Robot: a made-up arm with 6 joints. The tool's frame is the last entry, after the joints. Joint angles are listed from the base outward.
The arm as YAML. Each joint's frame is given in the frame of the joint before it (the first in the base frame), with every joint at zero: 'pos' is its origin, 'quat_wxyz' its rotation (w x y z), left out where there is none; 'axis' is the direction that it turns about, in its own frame. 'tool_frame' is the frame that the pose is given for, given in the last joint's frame.
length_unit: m
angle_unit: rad
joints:
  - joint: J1
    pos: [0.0, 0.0, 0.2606]
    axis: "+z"
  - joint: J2
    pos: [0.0, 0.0, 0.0]
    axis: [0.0, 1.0, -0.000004]
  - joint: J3
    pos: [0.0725, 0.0, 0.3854]
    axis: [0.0, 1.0, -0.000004]
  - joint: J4
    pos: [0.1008, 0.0, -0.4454]
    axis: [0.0, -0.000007, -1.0]
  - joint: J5
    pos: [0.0, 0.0, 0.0]
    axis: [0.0, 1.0, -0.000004]
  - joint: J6
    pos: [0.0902, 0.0, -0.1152]
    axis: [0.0, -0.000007, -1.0]
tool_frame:
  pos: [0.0, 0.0, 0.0]
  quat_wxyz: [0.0, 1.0, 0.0, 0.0]
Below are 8 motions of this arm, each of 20 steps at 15 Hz.
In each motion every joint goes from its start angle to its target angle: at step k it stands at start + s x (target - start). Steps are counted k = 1, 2, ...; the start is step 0. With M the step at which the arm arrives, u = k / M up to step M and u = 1 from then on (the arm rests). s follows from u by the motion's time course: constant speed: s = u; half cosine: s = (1 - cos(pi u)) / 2; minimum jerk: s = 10 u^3 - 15 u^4 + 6 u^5.
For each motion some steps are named. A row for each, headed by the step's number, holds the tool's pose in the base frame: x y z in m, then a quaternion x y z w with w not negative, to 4 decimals.
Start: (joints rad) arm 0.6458 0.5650 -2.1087 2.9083 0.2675 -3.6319
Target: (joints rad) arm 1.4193 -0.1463 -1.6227 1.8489 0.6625 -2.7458
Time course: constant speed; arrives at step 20
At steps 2, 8, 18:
2: 0.6330 0.5360 0.6155 -0.4213 -0.4268 -0.7997 0.0289
8: 0.4550 0.6067 0.7211 -0.2790 -0.4800 -0.8172 0.1550
18: 0.1435 0.5915 0.8508 -0.0372 -0.5657 -0.7401 0.3617

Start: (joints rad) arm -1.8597 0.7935 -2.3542 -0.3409 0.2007 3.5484
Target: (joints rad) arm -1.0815 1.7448 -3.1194 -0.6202 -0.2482 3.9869
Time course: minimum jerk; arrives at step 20
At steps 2, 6, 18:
2: -0.2308 -0.8756 0.6327 0.6465 0.4241 -0.5084 0.3791
6: -0.1226 -0.9253 0.5732 0.6118 0.4523 -0.4863 0.4297
18: 0.4913 -0.7937 0.2131 0.3936 0.5849 -0.2467 0.6649

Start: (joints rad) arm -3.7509 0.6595 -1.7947 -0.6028 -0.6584 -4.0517
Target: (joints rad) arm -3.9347 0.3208 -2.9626 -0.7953 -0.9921 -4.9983
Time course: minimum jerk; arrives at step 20
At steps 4, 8, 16, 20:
4: -0.7088 0.4051 0.5673 -0.4962 -0.3819 0.4866 0.6092
8: -0.6210 0.3759 0.7853 -0.2598 -0.3806 0.4097 0.7873
16: -0.2630 0.1161 1.0755 0.2857 -0.1481 -0.0117 0.9467
20: -0.2284 0.0835 1.0806 0.3269 -0.1126 -0.0582 0.9365

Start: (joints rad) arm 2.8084 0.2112 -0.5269 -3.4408 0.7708 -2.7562
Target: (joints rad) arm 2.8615 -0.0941 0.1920 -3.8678 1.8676 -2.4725
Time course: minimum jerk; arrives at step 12
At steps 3, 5, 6, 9, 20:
3: -0.4056 0.1265 0.0957 -0.1474 -0.8278 0.0748 0.5361
5: -0.3622 0.0868 0.0979 -0.1187 -0.7849 0.1544 0.5882
6: -0.3310 0.0589 0.1024 -0.1054 -0.7528 0.2131 0.6138
9: -0.2353 -0.0161 0.1264 -0.0928 -0.6492 0.3835 0.6503
20: -0.2069 -0.0348 0.1357 -0.0953 -0.6167 0.4298 0.6526

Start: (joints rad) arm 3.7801 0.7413 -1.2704 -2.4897 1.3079 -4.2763
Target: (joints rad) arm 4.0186 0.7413 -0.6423 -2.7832 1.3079 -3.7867
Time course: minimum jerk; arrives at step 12
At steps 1, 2, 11, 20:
1: -0.6284 -0.4013 0.0952 0.2596 -0.5934 -0.3014 0.6997
2: -0.6192 -0.4019 0.0872 0.2668 -0.5955 -0.2938 0.6985
11: -0.3068 -0.3197 -0.0815 0.4592 -0.6795 -0.0510 0.5699
20: -0.3052 -0.3188 -0.0819 0.4600 -0.6800 -0.0498 0.5688

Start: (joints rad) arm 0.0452 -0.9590 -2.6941 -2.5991 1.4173 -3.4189
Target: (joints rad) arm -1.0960 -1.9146 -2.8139 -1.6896 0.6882 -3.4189
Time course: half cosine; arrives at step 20
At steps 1, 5, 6, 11, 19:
1: -0.7081 -0.0790 0.9277 0.7634 0.2400 -0.5730 0.1769
5: -0.7928 0.0416 0.8362 0.7782 0.1654 -0.5700 0.2056
6: -0.8187 0.1011 0.7940 0.7812 0.1284 -0.5706 0.2181
11: -0.8097 0.5205 0.4910 0.7362 -0.1609 -0.5956 0.2782
19: -0.4570 0.8650 0.0943 0.5127 -0.5296 -0.6219 0.2644

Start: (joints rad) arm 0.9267 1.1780 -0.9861 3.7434 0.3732 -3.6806
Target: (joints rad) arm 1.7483 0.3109 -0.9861 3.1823 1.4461 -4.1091
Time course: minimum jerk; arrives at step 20
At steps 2, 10, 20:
2: 0.1849 0.2883 -0.2443 0.8935 0.4312 0.1086 0.0623
10: 0.1463 0.5672 -0.0431 -0.5460 -0.6406 -0.5297 0.1045
20: -0.1176 0.6792 0.3040 -0.1216 -0.4732 -0.8098 0.3250

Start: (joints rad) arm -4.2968 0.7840 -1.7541 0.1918 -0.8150 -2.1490
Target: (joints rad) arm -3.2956 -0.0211 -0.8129 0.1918 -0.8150 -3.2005
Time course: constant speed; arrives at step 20
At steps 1, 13, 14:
1: -0.3479 0.7542 0.4335 -0.2454 0.5850 0.7709 0.0567
13: -0.5806 0.3522 0.5107 -0.5666 0.3483 0.7435 0.0696
14: -0.5839 0.3161 0.5138 -0.5861 0.3197 0.7411 0.0707

